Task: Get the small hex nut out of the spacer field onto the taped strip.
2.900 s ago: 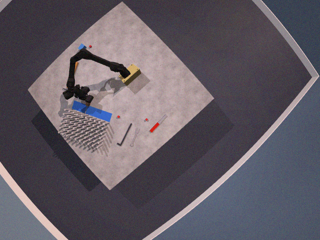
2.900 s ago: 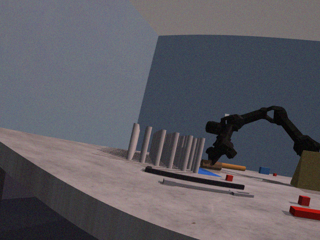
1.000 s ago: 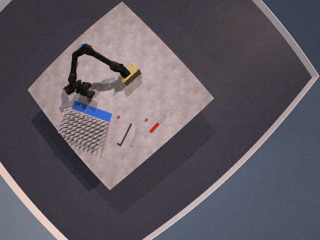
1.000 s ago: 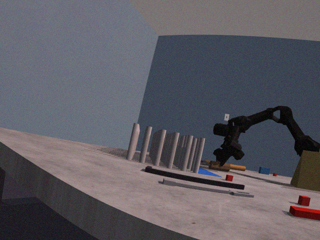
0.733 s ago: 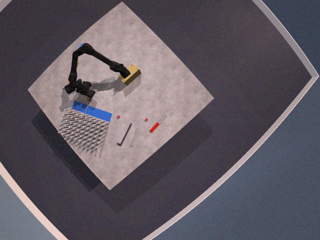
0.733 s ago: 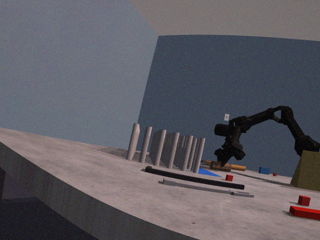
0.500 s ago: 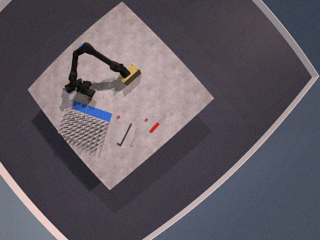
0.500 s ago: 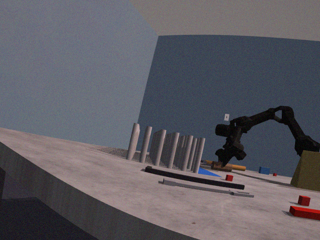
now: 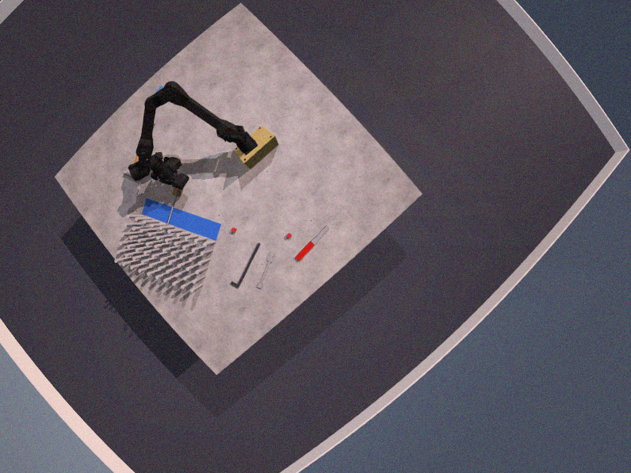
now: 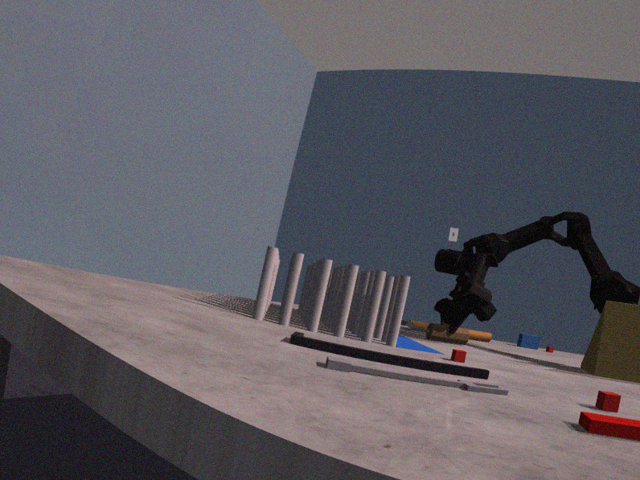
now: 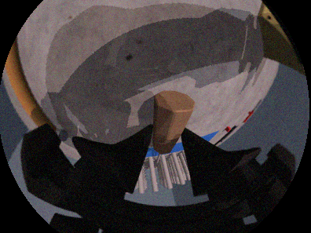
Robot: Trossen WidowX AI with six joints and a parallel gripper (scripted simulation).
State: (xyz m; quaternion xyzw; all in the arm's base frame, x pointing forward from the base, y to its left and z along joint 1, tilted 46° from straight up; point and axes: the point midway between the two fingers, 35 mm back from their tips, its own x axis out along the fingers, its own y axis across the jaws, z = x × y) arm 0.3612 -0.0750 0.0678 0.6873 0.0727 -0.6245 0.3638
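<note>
The hook tool is 9 cm ahead of my gripper tip and 6 cm to the left of it. Round my gripper tip: grey wrench (8 cm behind, 54 cm to the left, 1 cm below); then blue taped strip (9 cm ahead, 11 cm to the left, 2 cm below); then blue cube (19 cm behind, 42 cm to the right).
</note>
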